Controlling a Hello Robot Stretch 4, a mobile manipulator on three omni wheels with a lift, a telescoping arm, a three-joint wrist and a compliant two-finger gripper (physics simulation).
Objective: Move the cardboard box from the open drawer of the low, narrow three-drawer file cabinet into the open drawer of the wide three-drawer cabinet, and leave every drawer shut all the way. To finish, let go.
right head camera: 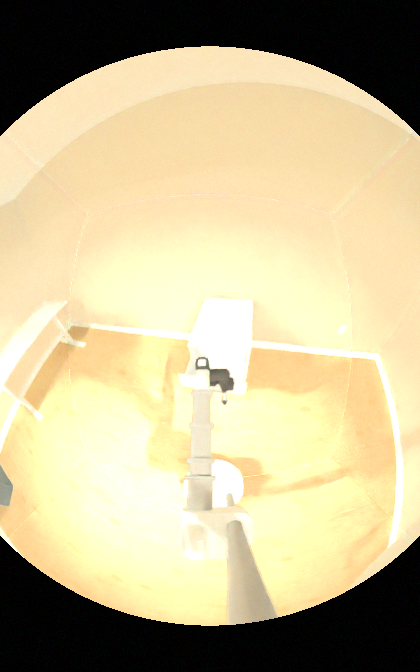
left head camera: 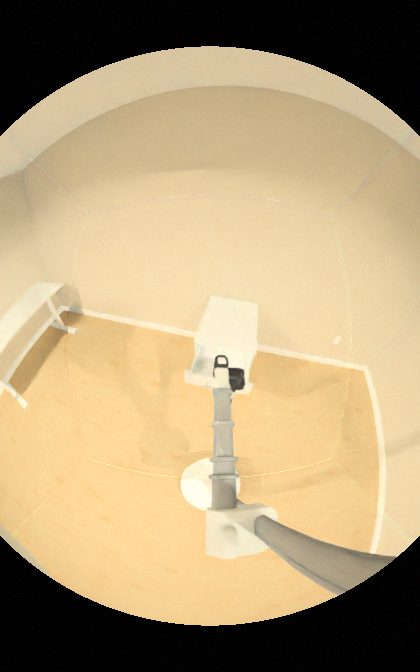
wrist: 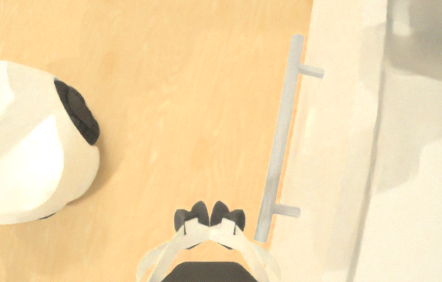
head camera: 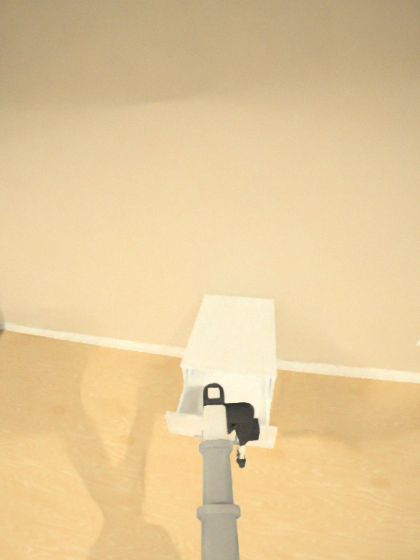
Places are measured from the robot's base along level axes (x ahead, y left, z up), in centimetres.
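Pixels of known places: gripper, fingertip midpoint: [wrist: 209, 216] [head camera: 240, 460].
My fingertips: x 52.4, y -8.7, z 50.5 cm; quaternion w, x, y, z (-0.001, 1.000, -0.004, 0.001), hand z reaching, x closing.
Behind a point stands the place of what it marks.
A low, narrow white cabinet [head camera: 235, 330] {x 109.5, y -12.5, z 61.7 cm} [left head camera: 230, 320] [right head camera: 227, 320] stands against the wall with one drawer pulled out. The drawer's front panel [head camera: 185, 422] {x 64.1, y 11.1, z 57.2 cm} [left head camera: 195, 377] [right head camera: 187, 381] shows on both sides of my wrist, which hangs over it and hides part of the inside. In the wrist view the bar handle [wrist: 282, 135] {x 58.6, y -1.2, z 54.1 cm} runs along the drawer front [wrist: 325, 150] {x 61.3, y -2.5, z 56.6 cm}. My gripper [wrist: 209, 216] {x 52.4, y -8.7, z 50.5 cm} [head camera: 241, 462] {x 52.4, y -8.7, z 50.5 cm} [right head camera: 224, 401] is shut and empty, its fingertips together, pointing down just outside the drawer front near one end of the handle. The cardboard box and the wide cabinet do not show.
My round white base [left head camera: 197, 485] [right head camera: 230, 482] [wrist: 35, 165] {x 12.2, y -5.2, z 18.7 cm} stands on the floor below the arm. A white bench-like table [left head camera: 25, 310] [right head camera: 30, 345] stands at the left. Part of a grey-blue object [right head camera: 5, 487] shows at the left edge. The wall runs behind the cabinet.
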